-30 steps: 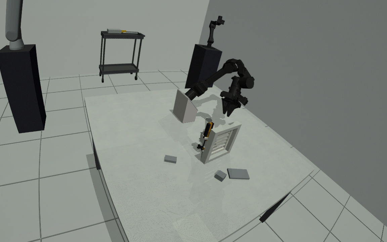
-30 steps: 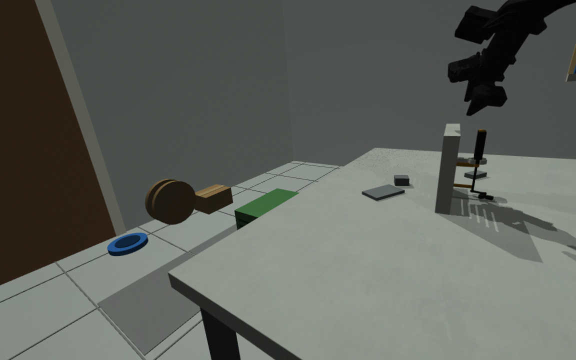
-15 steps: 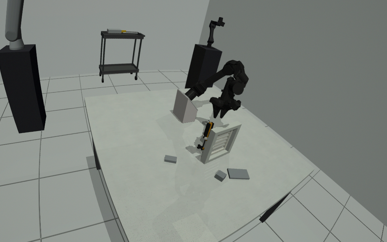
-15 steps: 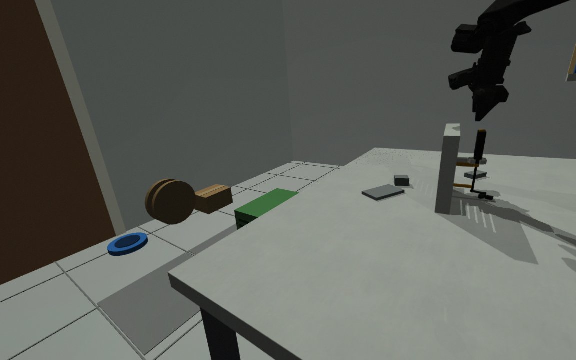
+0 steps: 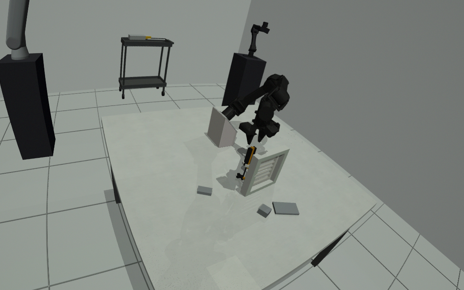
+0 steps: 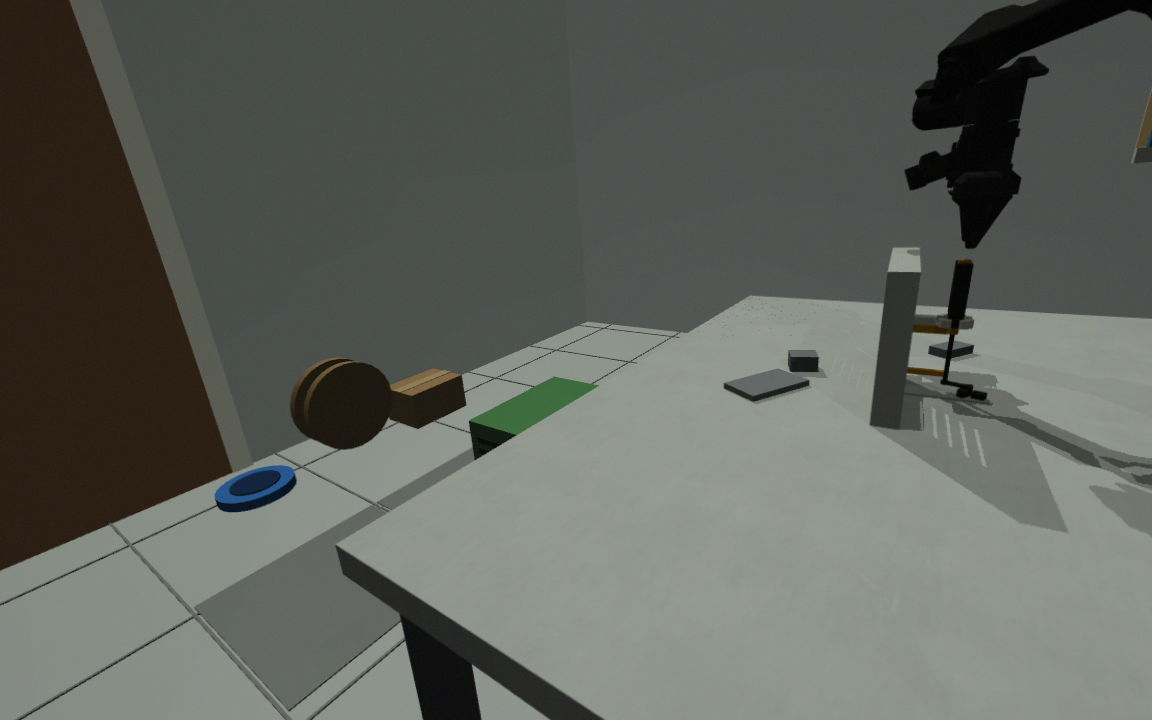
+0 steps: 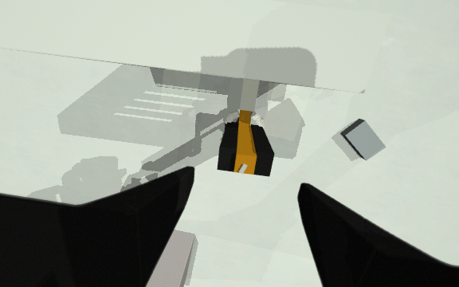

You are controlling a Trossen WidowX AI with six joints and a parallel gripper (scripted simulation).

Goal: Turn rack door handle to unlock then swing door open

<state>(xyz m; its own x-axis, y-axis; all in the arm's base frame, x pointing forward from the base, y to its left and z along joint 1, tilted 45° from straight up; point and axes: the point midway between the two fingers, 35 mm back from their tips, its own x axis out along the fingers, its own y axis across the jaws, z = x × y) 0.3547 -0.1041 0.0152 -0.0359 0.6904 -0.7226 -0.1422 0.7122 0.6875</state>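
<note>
My gripper tip is 100 mm above the upright handle and 10 mm past it. Also, from my gripper tip: flat grey plate: 240 mm ahead, 220 mm below, 100 mm to the left.
</note>
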